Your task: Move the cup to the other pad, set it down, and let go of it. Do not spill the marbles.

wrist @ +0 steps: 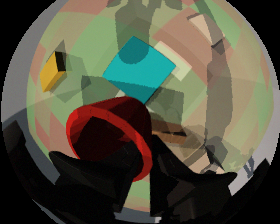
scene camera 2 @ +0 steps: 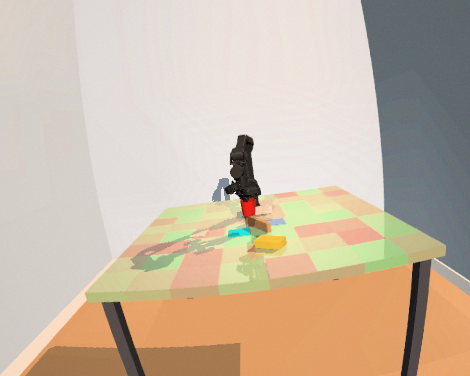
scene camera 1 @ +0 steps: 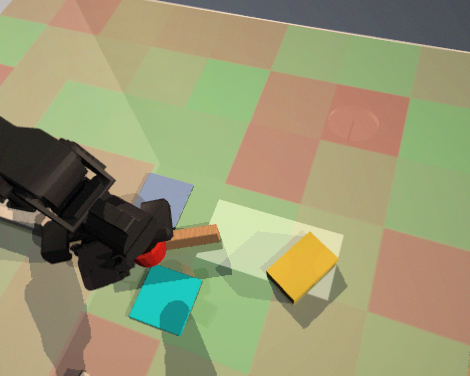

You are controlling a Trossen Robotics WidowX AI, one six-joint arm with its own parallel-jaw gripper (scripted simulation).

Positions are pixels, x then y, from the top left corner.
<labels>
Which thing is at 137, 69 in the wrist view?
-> A cyan pad.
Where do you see a wooden bar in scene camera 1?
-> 207, 234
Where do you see a blue-grey pad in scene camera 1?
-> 176, 192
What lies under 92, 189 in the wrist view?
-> The gripper.
</labels>
